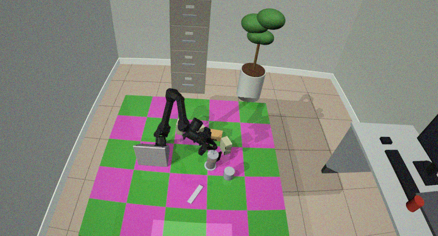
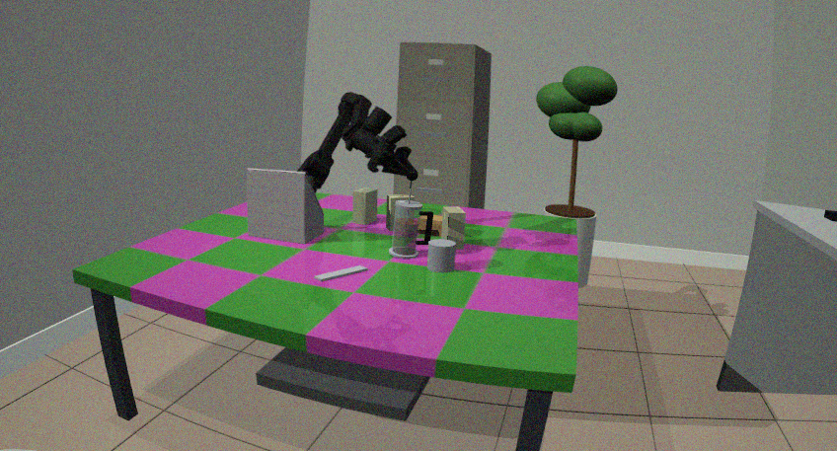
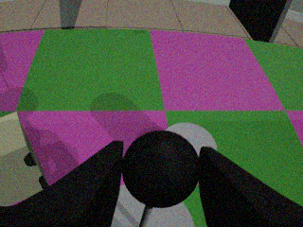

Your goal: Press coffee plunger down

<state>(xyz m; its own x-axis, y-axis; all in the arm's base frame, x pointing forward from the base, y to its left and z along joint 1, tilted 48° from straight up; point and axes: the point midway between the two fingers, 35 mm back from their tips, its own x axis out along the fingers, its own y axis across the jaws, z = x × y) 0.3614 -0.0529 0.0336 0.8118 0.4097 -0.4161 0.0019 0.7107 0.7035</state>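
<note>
My gripper tip is now 120 mm above the coffee press and 10 mm to the right of it. Round my gripper tip: flat grey bar: 240 mm to the right, 230 mm below, 90 mm behind; grey cup: 190 mm below, 110 mm ahead, 60 mm to the right.
</note>
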